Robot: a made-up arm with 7 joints.
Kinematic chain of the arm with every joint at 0, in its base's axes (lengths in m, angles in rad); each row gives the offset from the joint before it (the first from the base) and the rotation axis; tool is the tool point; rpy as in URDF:
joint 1: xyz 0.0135 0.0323 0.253 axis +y
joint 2: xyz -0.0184 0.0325 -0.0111 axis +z
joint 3: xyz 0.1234 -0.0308 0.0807 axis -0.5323 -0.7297 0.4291
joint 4: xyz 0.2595 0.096 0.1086 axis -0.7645 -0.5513 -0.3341
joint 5: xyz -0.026 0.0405 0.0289 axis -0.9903 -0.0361 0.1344
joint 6: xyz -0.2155 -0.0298 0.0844 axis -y
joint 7: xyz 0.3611 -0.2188 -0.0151 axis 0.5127 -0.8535 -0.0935
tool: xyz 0.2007 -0.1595 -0.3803 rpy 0 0 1.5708
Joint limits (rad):
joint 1: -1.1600..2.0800
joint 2: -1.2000..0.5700
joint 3: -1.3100..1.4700
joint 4: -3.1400..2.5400
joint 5: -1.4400..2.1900
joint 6: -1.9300..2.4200
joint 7: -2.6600..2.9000
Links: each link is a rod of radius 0.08 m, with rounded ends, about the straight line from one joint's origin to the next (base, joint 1, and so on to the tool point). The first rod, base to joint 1, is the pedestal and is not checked.
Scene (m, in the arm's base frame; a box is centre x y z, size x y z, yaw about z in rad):
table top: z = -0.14
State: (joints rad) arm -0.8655 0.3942 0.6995 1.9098 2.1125 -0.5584 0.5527
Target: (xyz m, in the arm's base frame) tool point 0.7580 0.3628 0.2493
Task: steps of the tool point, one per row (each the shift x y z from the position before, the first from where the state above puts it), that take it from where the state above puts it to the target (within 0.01 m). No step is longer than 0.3 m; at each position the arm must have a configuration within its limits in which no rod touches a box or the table.
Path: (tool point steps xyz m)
1: 0.1459 0.0335 0.0660
2: 0.1366 -0.0048 0.0799
3: 0.1188 -0.0406 0.0842
4: 0.0957 -0.0699 0.0779
5: 0.0705 -0.0892 0.0625
6: 0.1712 -0.0305 -0.2021
7: 0.1575 -0.0978 -0.1078
8: 0.1406 -0.0739 0.0164
9: 0.0983 0.0311 0.1116

